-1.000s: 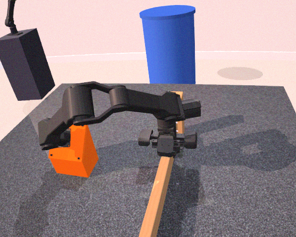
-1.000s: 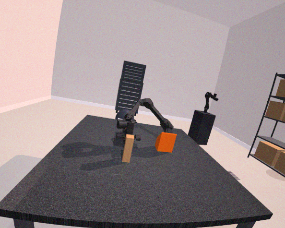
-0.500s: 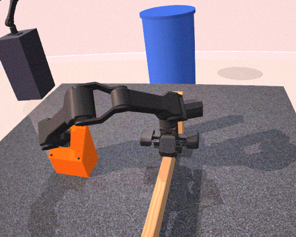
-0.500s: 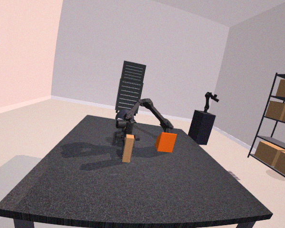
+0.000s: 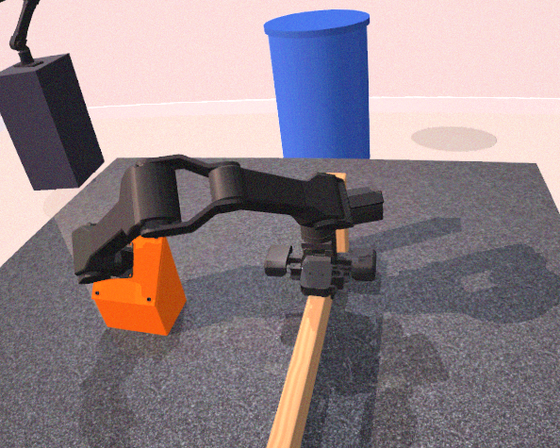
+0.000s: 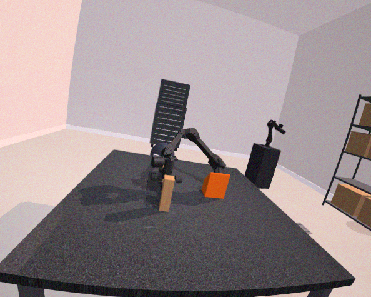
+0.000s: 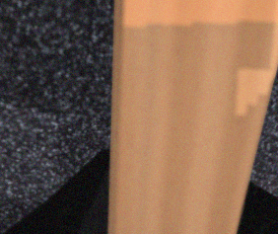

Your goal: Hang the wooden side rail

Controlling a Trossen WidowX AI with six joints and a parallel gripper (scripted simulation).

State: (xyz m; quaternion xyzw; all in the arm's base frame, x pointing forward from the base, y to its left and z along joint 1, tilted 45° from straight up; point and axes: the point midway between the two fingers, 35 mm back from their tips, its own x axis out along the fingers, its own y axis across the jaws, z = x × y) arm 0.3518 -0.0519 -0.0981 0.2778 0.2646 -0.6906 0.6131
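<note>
My gripper tip is now 15 cm to the right of the wooden headboard post, 6 cm below it and 1 cm short of it.
</note>
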